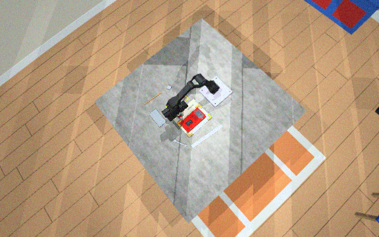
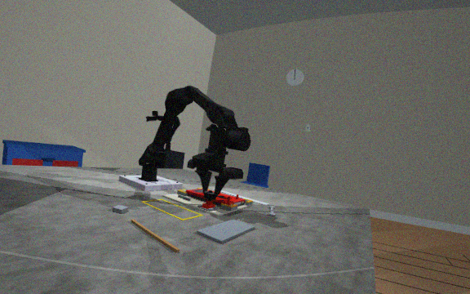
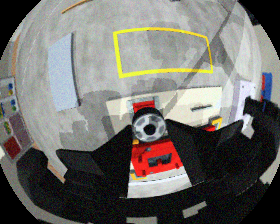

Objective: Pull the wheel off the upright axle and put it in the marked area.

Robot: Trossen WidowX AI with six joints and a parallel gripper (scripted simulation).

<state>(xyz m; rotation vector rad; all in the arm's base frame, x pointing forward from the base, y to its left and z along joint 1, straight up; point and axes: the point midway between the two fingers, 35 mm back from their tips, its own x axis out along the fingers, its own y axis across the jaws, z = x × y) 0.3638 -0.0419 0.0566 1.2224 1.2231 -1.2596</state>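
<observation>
Right now my gripper tip is right at the wheel. The rest, counted from my gripper tip: axle: 10 mm below; wooden stick: 280 mm to the right, 60 mm ahead, 40 mm below; small grey cube: 250 mm to the right, 110 mm behind, 40 mm below.
</observation>
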